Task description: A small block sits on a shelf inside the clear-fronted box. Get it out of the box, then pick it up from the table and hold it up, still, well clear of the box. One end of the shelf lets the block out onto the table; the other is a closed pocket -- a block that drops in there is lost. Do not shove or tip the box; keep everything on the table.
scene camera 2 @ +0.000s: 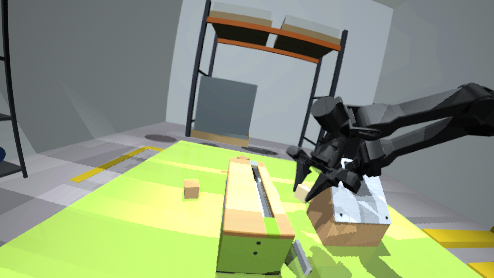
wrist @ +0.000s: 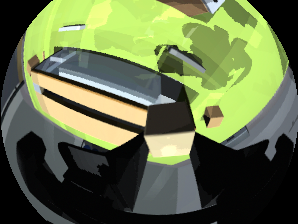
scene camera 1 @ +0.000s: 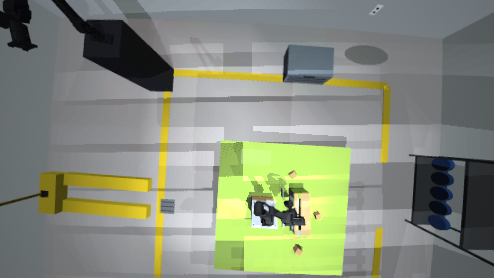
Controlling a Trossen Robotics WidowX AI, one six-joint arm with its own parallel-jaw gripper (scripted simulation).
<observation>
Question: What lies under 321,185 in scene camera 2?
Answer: The gripper.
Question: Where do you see a tan box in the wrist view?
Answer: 105,98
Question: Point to a small tan block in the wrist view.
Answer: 169,131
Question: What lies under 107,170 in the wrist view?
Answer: The gripper.
</observation>
